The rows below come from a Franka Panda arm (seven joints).
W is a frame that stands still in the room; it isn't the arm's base.
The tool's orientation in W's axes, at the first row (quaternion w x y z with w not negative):
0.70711 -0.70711 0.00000 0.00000
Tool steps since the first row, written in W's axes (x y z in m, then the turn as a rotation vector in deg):
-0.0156 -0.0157 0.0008 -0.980 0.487 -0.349
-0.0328 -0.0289 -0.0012 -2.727 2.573 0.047
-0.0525 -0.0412 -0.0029 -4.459 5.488 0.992
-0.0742 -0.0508 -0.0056 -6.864 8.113 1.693
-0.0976 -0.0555 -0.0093 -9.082 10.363 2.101
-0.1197 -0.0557 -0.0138 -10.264 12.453 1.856
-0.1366 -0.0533 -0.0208 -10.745 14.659 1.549
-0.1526 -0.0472 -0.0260 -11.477 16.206 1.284
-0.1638 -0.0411 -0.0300 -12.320 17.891 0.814
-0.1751 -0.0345 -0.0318 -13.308 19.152 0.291
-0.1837 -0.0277 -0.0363 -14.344 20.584 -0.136
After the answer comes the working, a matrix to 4 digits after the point.
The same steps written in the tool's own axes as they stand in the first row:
-0.0156 -0.0008 -0.0157 -0.980 0.349 0.487
-0.0328 0.0012 -0.0289 -2.727 -0.047 2.573
-0.0525 0.0029 -0.0412 -4.459 -0.992 5.488
-0.0742 0.0056 -0.0508 -6.864 -1.693 8.113
-0.0976 0.0093 -0.0555 -9.082 -2.101 10.363
-0.1197 0.0138 -0.0557 -10.264 -1.856 12.453
-0.1366 0.0208 -0.0533 -10.745 -1.549 14.659
-0.1526 0.0260 -0.0472 -11.477 -1.284 16.206
-0.1638 0.0300 -0.0411 -12.320 -0.814 17.891
-0.1751 0.0318 -0.0345 -13.308 -0.291 19.152
-0.1837 0.0363 -0.0277 -14.344 0.136 20.584

The tool's axes in the first row as the columns of a matrix, in W's axes (rounded; the answer above uses it unrounded):
1.0000 0.0000 0.0000
0.0000 0.0000 1.0000
0.0000 -1.0000 0.0000

